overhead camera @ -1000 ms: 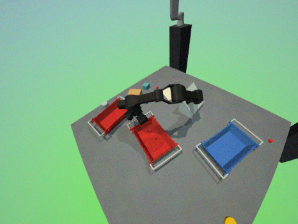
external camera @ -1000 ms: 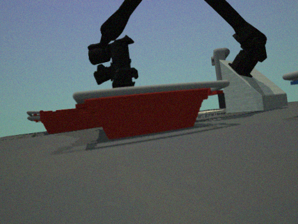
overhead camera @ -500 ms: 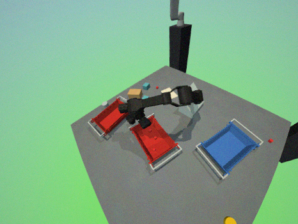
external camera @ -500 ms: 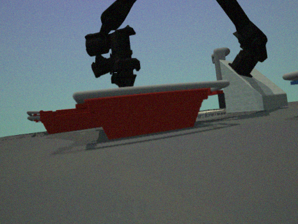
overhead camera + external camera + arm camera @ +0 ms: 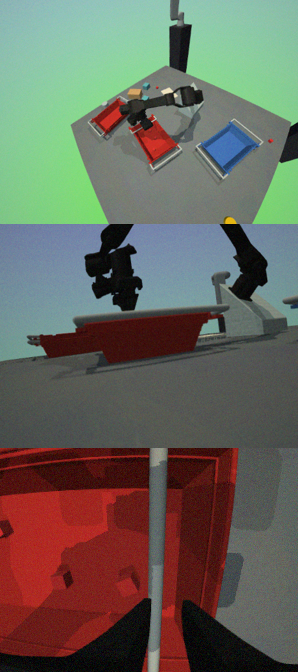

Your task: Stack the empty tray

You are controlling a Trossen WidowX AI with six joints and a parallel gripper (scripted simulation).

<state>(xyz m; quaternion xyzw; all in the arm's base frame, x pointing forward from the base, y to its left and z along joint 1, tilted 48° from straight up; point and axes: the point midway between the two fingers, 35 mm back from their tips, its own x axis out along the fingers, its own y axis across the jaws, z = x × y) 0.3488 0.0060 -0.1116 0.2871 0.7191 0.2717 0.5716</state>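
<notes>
Now: the blue tray 460 mm to the left of my gripper tip, 310 mm behind it and 30 mm below it. Round my gripper tip: grey cylinder 430 mm to the right, 150 mm ahead, 40 mm below; then cream sheet 400 mm behind, 160 mm to the right, 70 mm below; then orange box 370 mm to the right, 140 mm behind, 50 mm below.
</notes>
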